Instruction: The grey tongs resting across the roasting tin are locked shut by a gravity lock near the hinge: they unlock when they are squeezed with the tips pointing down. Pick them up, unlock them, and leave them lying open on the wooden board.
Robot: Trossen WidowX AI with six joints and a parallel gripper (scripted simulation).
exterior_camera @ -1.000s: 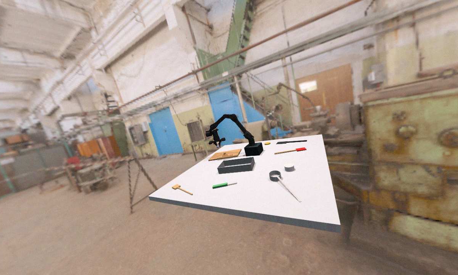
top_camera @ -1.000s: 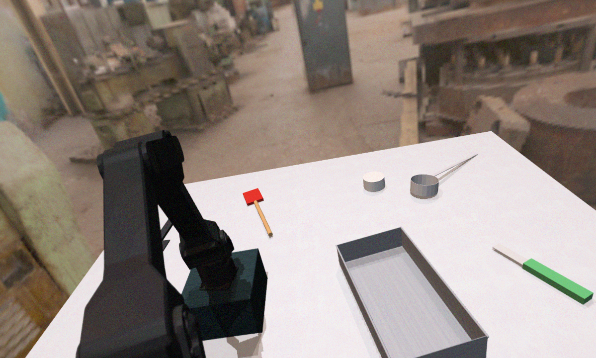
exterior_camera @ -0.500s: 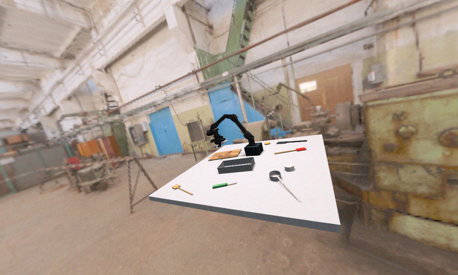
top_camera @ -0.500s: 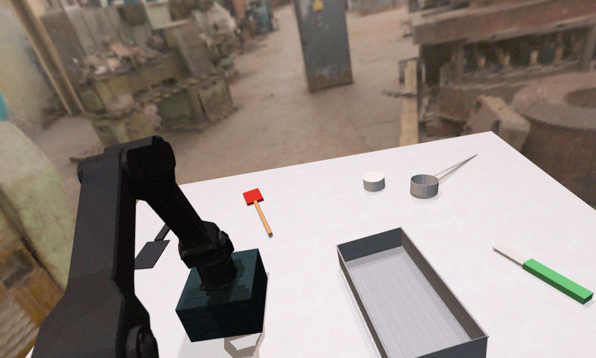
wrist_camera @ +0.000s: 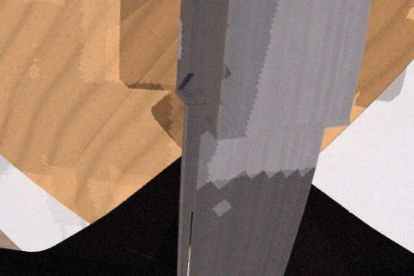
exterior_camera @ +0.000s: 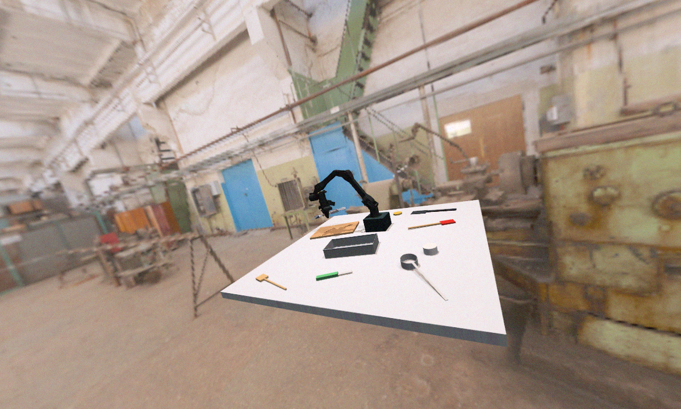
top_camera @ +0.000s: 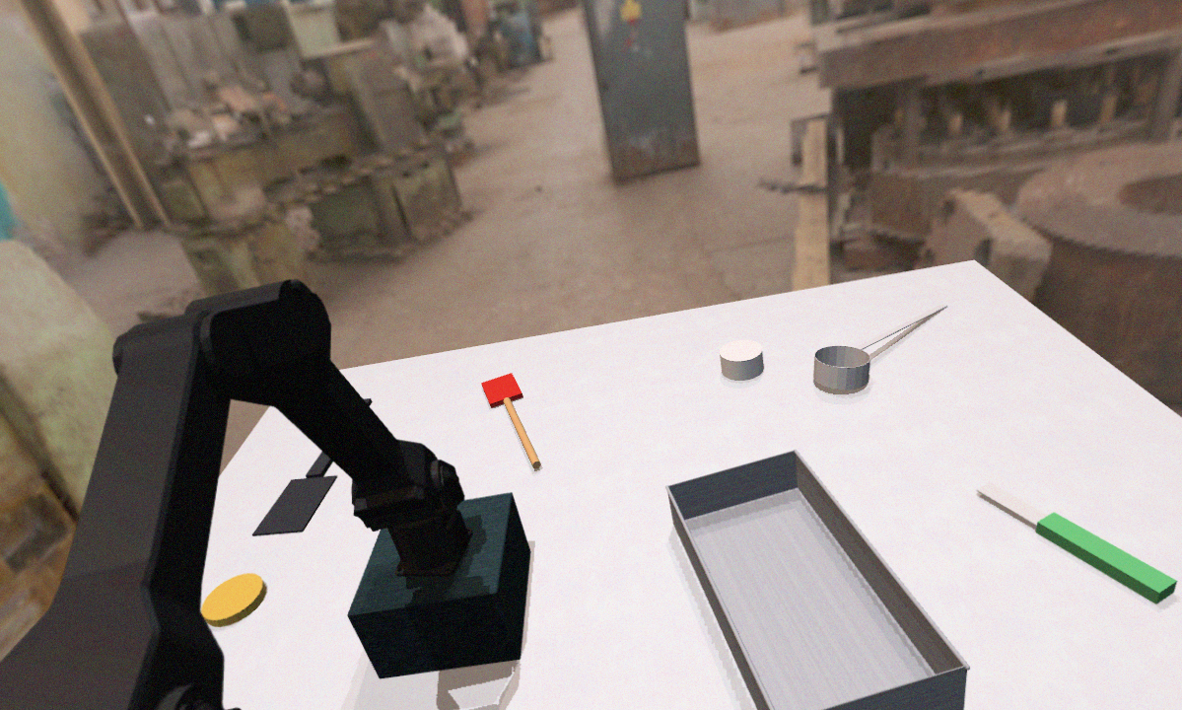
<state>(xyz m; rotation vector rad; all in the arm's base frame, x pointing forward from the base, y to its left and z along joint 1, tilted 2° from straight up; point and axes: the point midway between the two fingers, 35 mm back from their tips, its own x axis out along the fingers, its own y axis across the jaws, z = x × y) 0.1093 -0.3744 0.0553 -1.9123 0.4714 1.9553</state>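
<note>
My gripper tip is now 120 mm above the wooden board, 40 mm past it and 10 mm to the right of it. Round my gripper tip: yellow disc 410 mm behind, 380 mm to the left, 120 mm below; then black spatula 640 mm to the left, 440 mm behind, 120 mm below; then grey roasting tin 400 mm to the left, 250 mm ahead, 100 mm below.
</note>
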